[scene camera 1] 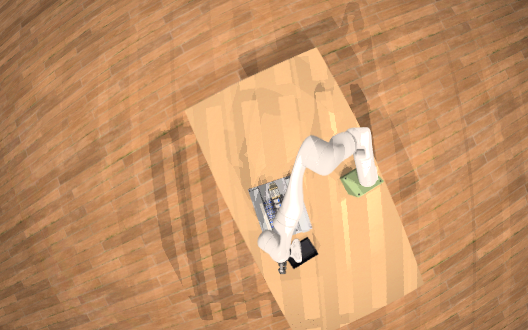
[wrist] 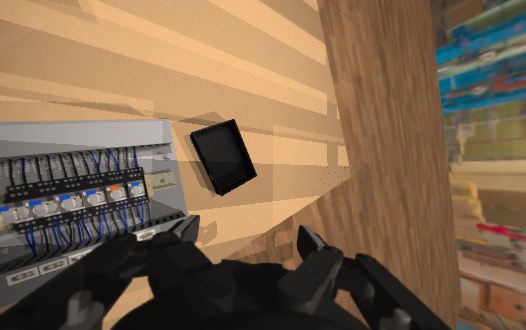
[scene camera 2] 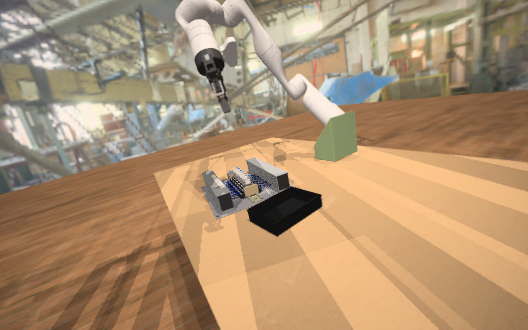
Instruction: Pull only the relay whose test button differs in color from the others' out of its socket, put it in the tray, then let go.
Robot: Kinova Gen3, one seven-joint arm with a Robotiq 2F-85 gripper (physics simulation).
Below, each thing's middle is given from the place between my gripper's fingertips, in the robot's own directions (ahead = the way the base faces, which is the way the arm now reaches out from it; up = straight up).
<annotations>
My gripper is now 300 mm above the grey panel [scene camera 2: 239, 203], 160 mm to the left of it and 60 mm past it.
</annotations>
